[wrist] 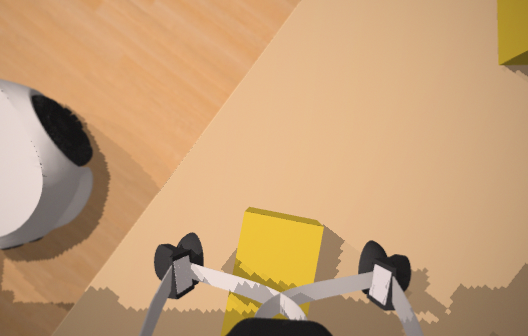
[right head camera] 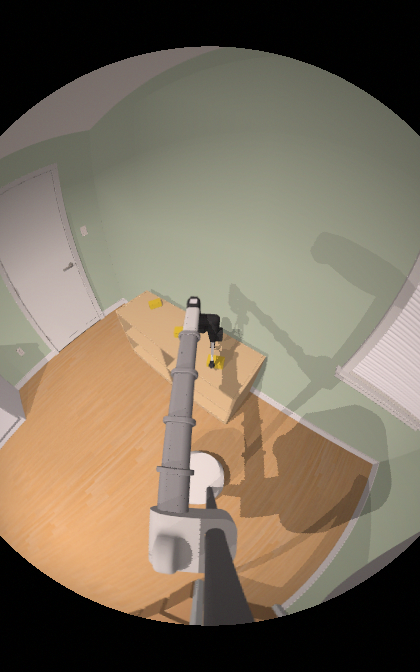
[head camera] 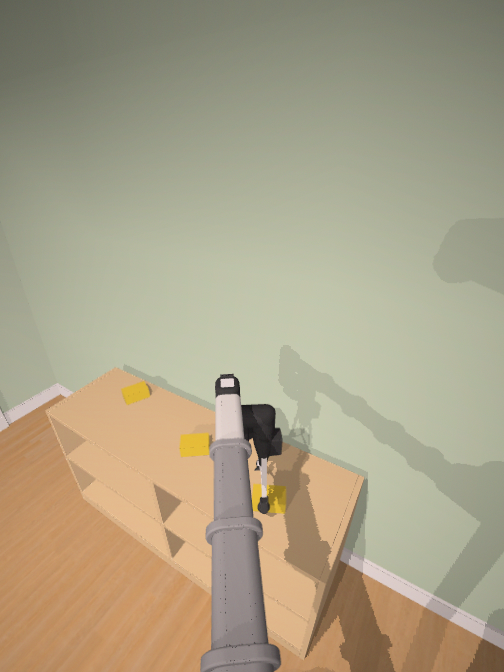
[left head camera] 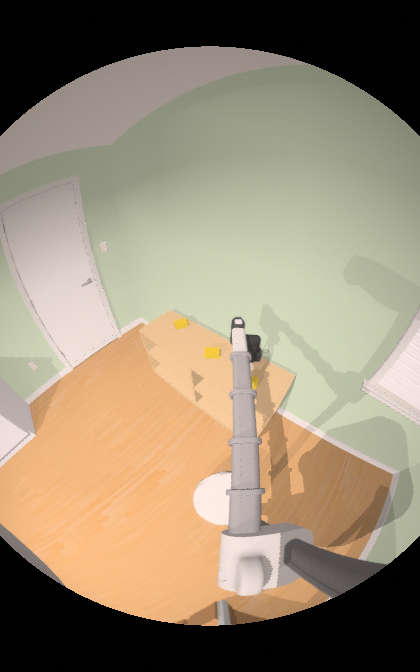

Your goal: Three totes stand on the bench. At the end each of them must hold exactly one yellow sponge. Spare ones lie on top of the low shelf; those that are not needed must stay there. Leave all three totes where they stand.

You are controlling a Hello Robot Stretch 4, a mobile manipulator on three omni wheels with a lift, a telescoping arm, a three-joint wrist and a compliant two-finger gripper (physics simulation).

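Where they show: gripper, fingertip midpoint: (wrist: 280, 257) (right head camera: 211, 357) (head camera: 261, 490); robot's base, link origin: (right head camera: 195, 476) (left head camera: 222, 497).
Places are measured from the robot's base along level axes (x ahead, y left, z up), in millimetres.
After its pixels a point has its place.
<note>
The low shelf (head camera: 135, 428) {z 582, x 1044, y 362 mm} (left head camera: 180, 345) {z 582, x 1001, y 357 mm} (right head camera: 145, 315) {z 582, x 1108, y 446 mm} (wrist: 375, 125) {z 582, x 786, y 20 mm} stands against the green wall. Three yellow sponges lie flat on its top. One sponge (head camera: 135, 392) {z 627, x 1207, y 388 mm} (left head camera: 181, 323) {z 622, x 1209, y 381 mm} (right head camera: 155, 303) {z 621, x 1210, y 378 mm} is near the far left end. A middle sponge (head camera: 194, 445) {z 627, x 901, y 123 mm} (left head camera: 212, 353) {z 623, x 898, y 117 mm} (right head camera: 178, 331) {z 626, x 907, y 140 mm} lies left of the arm. The right sponge (head camera: 277, 499) {z 628, x 674, y -131 mm} (left head camera: 255, 382) {z 627, x 671, y -147 mm} (right head camera: 218, 362) {z 627, x 671, y -128 mm} (wrist: 280, 240) {z 627, x 700, y -77 mm} is under my gripper (head camera: 260, 485) {z 639, x 700, y -87 mm} (wrist: 280, 257) {z 639, x 700, y -87 mm}. The gripper is open and empty, pointing down, with one fingertip on each side of that sponge in the wrist view. The bench and totes do not show.
Another yellow sponge (wrist: 515, 30) {z 604, x 894, y 96 mm} is partly visible at the wrist view's upper right. My white round base (left head camera: 210, 500) {z 187, x -17, y 86 mm} (right head camera: 206, 477) {z 187, x 8, y -81 mm} (wrist: 20, 165) {z 186, x 143, y -4 mm} stands on the wooden floor before the shelf. A white door (left head camera: 55, 275) {z 1122, x 1367, y 1719 mm} (right head camera: 32, 260) {z 1175, x 1332, y 1743 mm} is at the left. The telescoping arm (head camera: 233, 488) {z 1053, x 425, y -2 mm} hides part of the shelf.
</note>
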